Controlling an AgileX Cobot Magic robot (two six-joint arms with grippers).
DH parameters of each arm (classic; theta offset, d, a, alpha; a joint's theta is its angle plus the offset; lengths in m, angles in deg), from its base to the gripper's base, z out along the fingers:
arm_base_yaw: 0 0.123 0 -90
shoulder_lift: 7.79 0 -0.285 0
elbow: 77.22 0 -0.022 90
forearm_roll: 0 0.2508 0 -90
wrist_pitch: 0 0 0.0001 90
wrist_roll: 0 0.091 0 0
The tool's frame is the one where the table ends.
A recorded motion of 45 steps. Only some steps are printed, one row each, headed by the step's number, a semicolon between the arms.
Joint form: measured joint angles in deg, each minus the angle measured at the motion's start. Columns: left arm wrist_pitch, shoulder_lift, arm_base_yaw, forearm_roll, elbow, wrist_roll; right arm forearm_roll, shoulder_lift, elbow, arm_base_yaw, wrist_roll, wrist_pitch.
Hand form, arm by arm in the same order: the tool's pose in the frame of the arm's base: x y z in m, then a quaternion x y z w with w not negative. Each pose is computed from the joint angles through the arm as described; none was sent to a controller.
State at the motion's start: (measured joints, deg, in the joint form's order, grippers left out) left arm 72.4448 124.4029 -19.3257 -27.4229 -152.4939 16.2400; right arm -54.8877 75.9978 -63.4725 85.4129 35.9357 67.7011
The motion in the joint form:
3: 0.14 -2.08 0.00 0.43 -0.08 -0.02; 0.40 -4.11 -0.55 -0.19 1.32 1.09
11: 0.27 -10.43 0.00 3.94 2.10 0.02; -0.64 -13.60 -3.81 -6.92 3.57 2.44
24: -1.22 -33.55 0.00 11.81 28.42 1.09; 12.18 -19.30 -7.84 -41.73 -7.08 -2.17
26: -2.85 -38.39 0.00 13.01 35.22 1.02; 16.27 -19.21 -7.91 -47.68 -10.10 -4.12
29: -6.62 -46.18 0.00 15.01 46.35 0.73; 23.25 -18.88 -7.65 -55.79 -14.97 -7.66
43: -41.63 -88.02 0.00 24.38 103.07 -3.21; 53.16 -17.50 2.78 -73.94 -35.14 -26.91
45: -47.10 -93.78 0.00 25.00 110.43 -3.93; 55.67 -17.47 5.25 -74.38 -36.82 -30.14
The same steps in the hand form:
3: 0.4046 -0.1837 0.4561 0.30046 0.81889 -0.24217 0.42486; 0.0881 0.2243 0.3619 -0.44403 0.76311 -0.09125 0.46062
11: 0.3627 -0.1639 0.5057 0.30128 0.79960 -0.21177 0.47436; 0.1062 0.1676 0.4134 -0.32361 0.79270 -0.04441 0.51471
24: 0.2760 -0.1214 0.5300 0.29557 0.81935 -0.14209 0.47023; 0.1560 0.0712 0.4403 -0.12672 0.85410 -0.08659 0.49695
26: 0.2596 -0.1135 0.5255 0.29052 0.82373 -0.13271 0.46846; 0.1624 0.0613 0.4387 -0.10963 0.86199 -0.08633 0.48733
29: 0.2338 -0.1009 0.5141 0.27983 0.82730 -0.11754 0.47270; 0.1716 0.0500 0.4348 -0.09206 0.87120 -0.07501 0.47635
43: 0.1086 -0.0407 0.4000 0.20868 0.75282 -0.05907 0.62146; 0.2034 0.0395 0.3867 -0.08737 0.87690 0.03649 0.47125
45: 0.0947 -0.0349 0.3780 0.19878 0.73333 -0.05902 0.64748; 0.2060 0.0409 0.3769 -0.08843 0.87382 0.04850 0.47567

